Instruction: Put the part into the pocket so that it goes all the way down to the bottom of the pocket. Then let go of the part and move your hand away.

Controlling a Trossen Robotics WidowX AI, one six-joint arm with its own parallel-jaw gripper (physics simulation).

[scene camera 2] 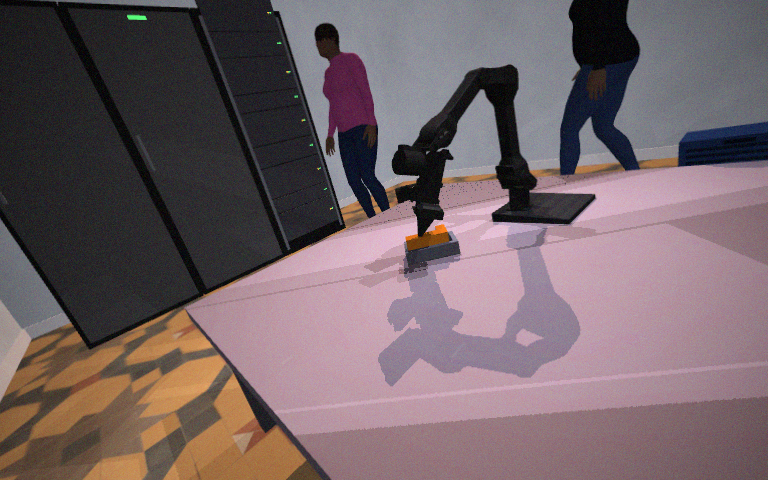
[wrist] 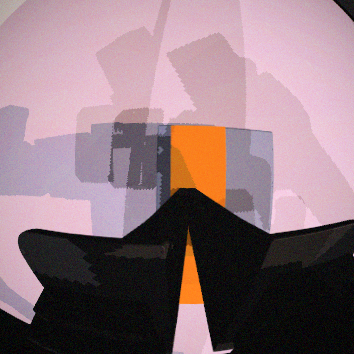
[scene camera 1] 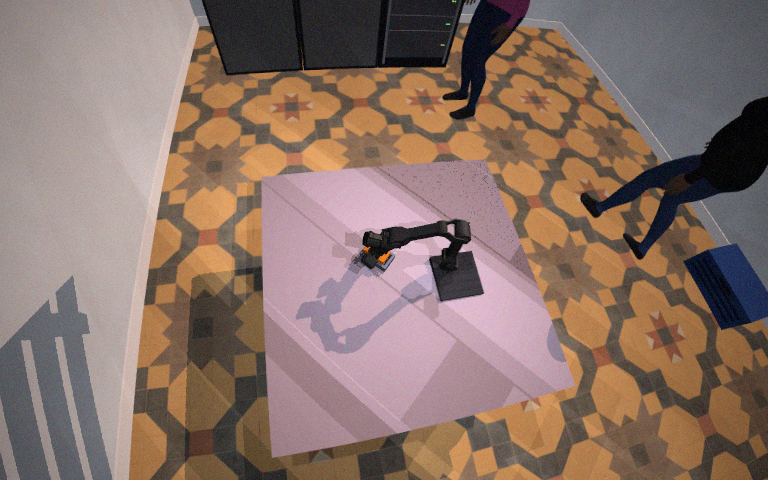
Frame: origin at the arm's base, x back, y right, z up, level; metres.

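Where they show: gripper, fingertip midpoint: [scene camera 2: 419, 236] [wrist: 186, 195] [scene camera 1: 371, 252]; arm's base, origin of the base link: [scene camera 2: 519, 207] [scene camera 1: 446, 265].
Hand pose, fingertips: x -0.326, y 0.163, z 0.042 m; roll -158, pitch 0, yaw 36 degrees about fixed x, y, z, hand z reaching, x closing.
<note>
Each offset is from my fingertips to the top centre of the thing. Level surfaces: height alone.
The orange part @(dx +0.027, dy -0.001, dz +0.001 m) [scene camera 1: 385, 256] [scene camera 2: 434, 238] [wrist: 200, 150] lies lengthwise in the pocket of a grey block @(dx +0.034, dy -0.004, dz -0.029 m) [scene camera 2: 440, 251] [wrist: 257, 150]. In the scene camera 2 view its top stands above the block's rim, and its far right end is stepped higher. The part's underside is hidden, so its depth in the pocket cannot be told. My gripper [scene camera 1: 370, 261] [scene camera 2: 421, 233] [wrist: 186, 195] is shut with its fingertips together and nothing between them. It points down with its tips at the part's top, near the left end in the scene camera 2 view; whether they touch is unclear.
The block stands on a pink table top @(dz -0.066 m) [scene camera 1: 339, 396] [scene camera 2: 651, 316]. The arm's black base plate [scene camera 1: 461, 285] [scene camera 2: 557, 208] is to the right of the block. Dark cabinets [scene camera 1: 339, 33] [scene camera 2: 135, 147], two standing people and a blue box [scene camera 1: 730, 285] are beyond the table.
</note>
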